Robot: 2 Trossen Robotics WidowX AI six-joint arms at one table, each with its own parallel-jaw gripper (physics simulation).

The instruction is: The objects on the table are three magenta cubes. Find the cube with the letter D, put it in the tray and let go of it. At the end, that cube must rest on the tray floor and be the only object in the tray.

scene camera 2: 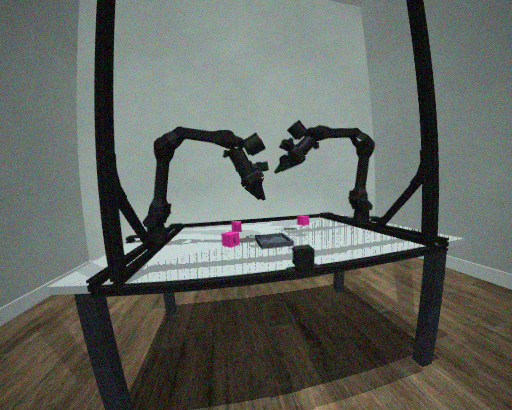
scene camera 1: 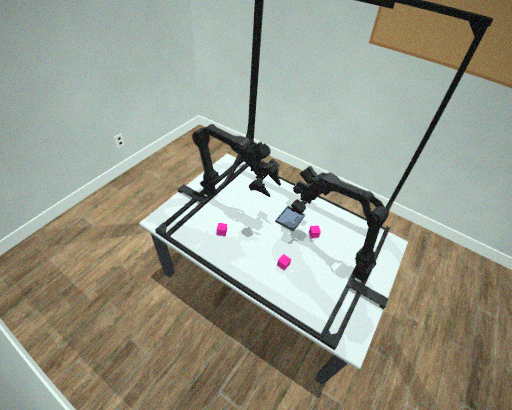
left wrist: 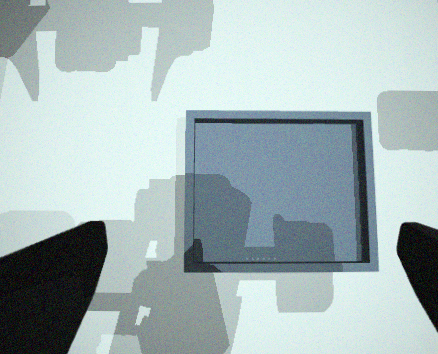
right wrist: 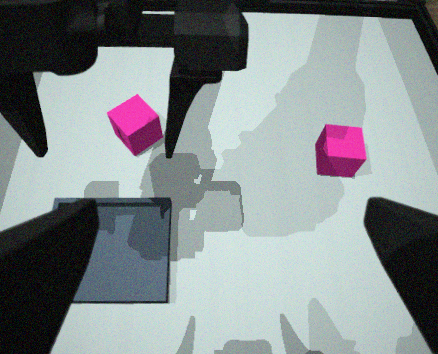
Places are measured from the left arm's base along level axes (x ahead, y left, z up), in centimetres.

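Pixels of known places: left gripper, between the fingertips: (scene camera 2: 262, 199) (left wrist: 252, 236) (right wrist: 106, 154); right gripper, between the fingertips: (scene camera 2: 277, 172) (scene camera 1: 275, 190) (right wrist: 234, 211); left arm's base, origin of its link: (scene camera 2: 157, 239) (scene camera 1: 360, 274); right arm's base, origin of its link: (scene camera 2: 361, 222) (scene camera 1: 209, 191).
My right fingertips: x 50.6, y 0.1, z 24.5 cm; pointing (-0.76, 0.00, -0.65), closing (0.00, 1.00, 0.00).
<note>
Ahead of a thing's pixels: the offset from my right fingertips to its top centre. Level surfaces: height alone.
Three magenta cubes lie on the white table @[dz -26.4 cm] (scene camera 1: 311, 293). One cube @[dx +17.8, dy +17.5, dz -22.0 cm] (scene camera 1: 222, 228) (scene camera 2: 303, 220) is at the left in scene camera 1, one cube @[dx -21.3, dy -9.6, dz -22.0 cm] (scene camera 1: 314, 231) (scene camera 2: 230, 238) (right wrist: 135, 123) is beside the tray, and one cube @[dx -17.5, dy +15.6, dz -22.0 cm] (scene camera 1: 284, 262) (scene camera 2: 236, 225) (right wrist: 340, 150) is near the front. No letter is legible. The grey tray @[dx -6.0, dy -11.5, dz -24.6 cm] (scene camera 1: 290, 218) (scene camera 2: 273, 241) (left wrist: 277, 116) (right wrist: 112, 201) is empty. My left gripper (scene camera 1: 298, 207) (scene camera 2: 258, 191) is open and hangs above the tray. My right gripper (scene camera 1: 266, 184) (scene camera 2: 279, 167) (right wrist: 234, 211) is open and empty, high above the table.
A black frame (scene camera 1: 246, 281) runs around the table top, with tall posts (scene camera 1: 254, 69) at the back. A small black camera block (scene camera 2: 303, 256) sits on the near rail in scene camera 2.
</note>
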